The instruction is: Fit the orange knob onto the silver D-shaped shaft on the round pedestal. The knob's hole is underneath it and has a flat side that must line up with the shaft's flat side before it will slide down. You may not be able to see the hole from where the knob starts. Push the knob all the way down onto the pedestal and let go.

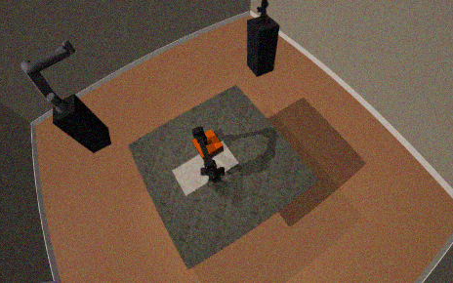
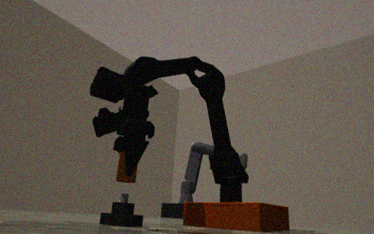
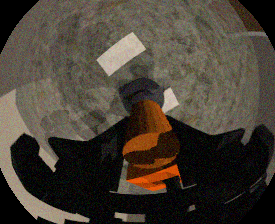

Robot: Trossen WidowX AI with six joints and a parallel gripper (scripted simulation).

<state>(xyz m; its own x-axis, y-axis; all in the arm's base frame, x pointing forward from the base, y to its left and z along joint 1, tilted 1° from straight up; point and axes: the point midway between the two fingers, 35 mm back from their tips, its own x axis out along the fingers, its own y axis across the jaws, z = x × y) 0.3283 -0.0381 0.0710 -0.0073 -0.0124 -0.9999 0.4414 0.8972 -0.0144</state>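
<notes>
Now: the round pedestal 6 cm below my gripper tip. From my gripper tip the other things lie so: orange knob (3 cm above).
</notes>
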